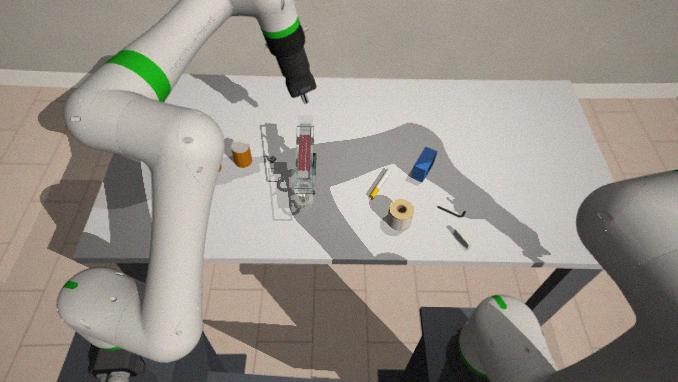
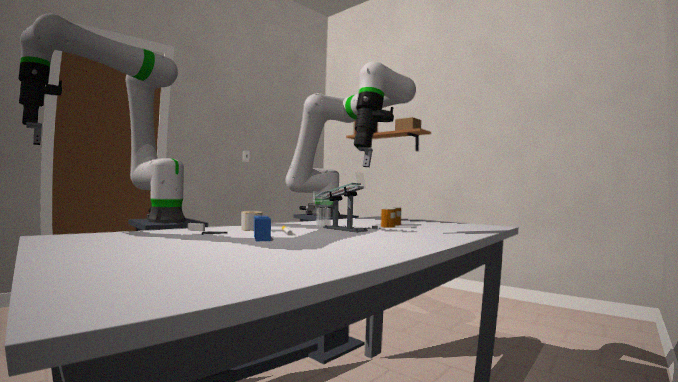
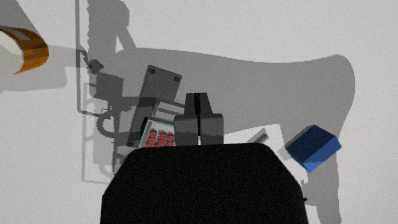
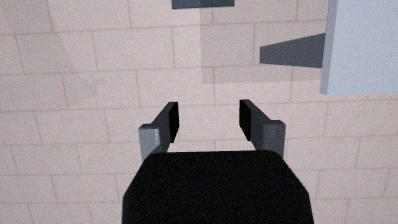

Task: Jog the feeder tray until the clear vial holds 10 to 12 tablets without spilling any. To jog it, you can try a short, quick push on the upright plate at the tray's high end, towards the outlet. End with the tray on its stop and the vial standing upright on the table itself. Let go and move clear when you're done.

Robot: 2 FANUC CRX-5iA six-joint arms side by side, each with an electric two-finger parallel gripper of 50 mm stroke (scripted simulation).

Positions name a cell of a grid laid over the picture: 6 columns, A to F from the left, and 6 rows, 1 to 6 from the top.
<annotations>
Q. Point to a feeder tray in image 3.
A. At C3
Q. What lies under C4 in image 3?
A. My left gripper.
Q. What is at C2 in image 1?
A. My left gripper.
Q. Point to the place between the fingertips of my left gripper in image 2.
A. D3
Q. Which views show my right gripper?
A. Image 2 and image 4 only.
</annotations>
